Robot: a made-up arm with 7 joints.
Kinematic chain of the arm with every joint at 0, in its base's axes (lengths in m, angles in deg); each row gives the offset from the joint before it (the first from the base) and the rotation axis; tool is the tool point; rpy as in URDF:
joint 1: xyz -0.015 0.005 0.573 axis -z
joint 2: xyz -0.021 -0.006 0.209 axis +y
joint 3: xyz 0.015 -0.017 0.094 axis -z
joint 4: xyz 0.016 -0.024 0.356 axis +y
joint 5: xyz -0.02 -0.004 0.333 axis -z
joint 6: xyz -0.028 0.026 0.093 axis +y
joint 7: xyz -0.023 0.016 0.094 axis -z
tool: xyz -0.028 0 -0.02 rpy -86.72 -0.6 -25.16
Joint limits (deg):
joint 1: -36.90..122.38
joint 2: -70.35..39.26
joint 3: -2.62..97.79
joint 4: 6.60..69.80
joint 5: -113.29..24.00
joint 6: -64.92..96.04
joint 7: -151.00..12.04
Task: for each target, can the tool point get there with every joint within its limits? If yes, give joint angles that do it. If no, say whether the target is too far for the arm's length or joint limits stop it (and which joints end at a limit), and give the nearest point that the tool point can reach.
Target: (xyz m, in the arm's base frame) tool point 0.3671 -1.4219 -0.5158
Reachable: no: too far | nearest point 0.1779 -0.7152 0.9235 | short by 1.615 m
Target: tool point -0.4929 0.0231 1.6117
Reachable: yes | joints 29.70 -30.83 71.29 30.30 10.77 3.67 -72.70
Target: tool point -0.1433 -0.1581 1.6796
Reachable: yes | joints 10.14 -16.97 42.00 30.24 -67.78 50.59 -110.53
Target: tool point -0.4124 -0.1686 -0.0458
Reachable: no: joint limits stop it (at a limit: joint 2, joint 3, joint 4, joint 5, joint 6) | nearest point -0.7117 -0.2994 0.8075 | short by 0.914 m
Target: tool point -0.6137 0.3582 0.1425
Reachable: no: joint limits stop it (at a limit: joint 2, joint 3, joint 4, joint 5) | nearest point -0.6772 0.3957 0.8059 | short by 0.668 m
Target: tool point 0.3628 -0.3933 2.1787
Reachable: no: too far | nearest point 0.2239 -0.2468 1.6848 | short by 0.534 m
